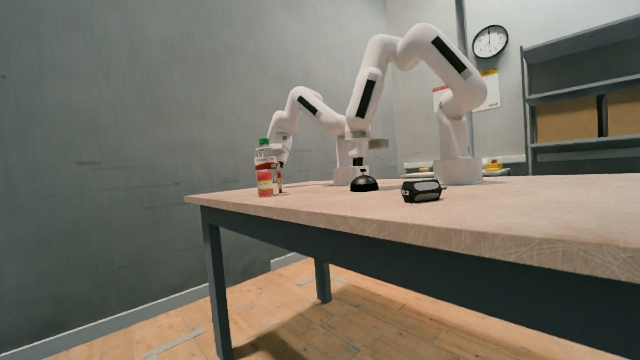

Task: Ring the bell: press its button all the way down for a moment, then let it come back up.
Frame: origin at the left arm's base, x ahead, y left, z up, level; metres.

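Seen in the pictures: left hand, its tool point: point(357, 162); right hand, its tool point: point(277, 165); left arm's base, origin of its link: point(455, 183); right arm's base, origin of its link: point(348, 184).
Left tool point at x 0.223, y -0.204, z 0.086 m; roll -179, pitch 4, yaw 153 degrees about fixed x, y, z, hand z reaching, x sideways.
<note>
Pixels of each thing's top centre, then the offset from my left tool point to it. "spot": a spot on its surface instead. Level surfaces: height alone.
- bell, centre of its top: point(362, 168) dy +0.020, dx +0.002, dz -0.020 m
- small button, centre of its top: point(362, 168) dy +0.020, dx +0.002, dz -0.020 m
- clear bottle, centre of its top: point(263, 138) dy -0.203, dx +0.200, dz +0.096 m
- table, height of its surface: dz -0.086 m
- yellow object, a spot on its surface: point(280, 182) spot: dy -0.254, dx +0.118, dz -0.048 m
- grey object, centre of its top: point(425, 179) dy +0.267, dx +0.134, dz -0.046 m
The bell point(364, 184) is a black dome standing on the table, with a small button point(363, 171) on top. My left gripper point(358, 162) points straight down just above the bell, its dark fingers together with no gap showing. The fingertips appear slightly left of the button and very close to it; whether they touch it cannot be told. My right gripper point(281, 164) is at the left, partly hidden behind a bottle, and its finger opening cannot be made out.
A clear bottle point(265, 172) with a green cap and red label stands at the left of the table point(500, 215). A small red and yellow object point(280, 182) is partly hidden behind it. A black and grey object point(421, 191) lies right of the bell.
</note>
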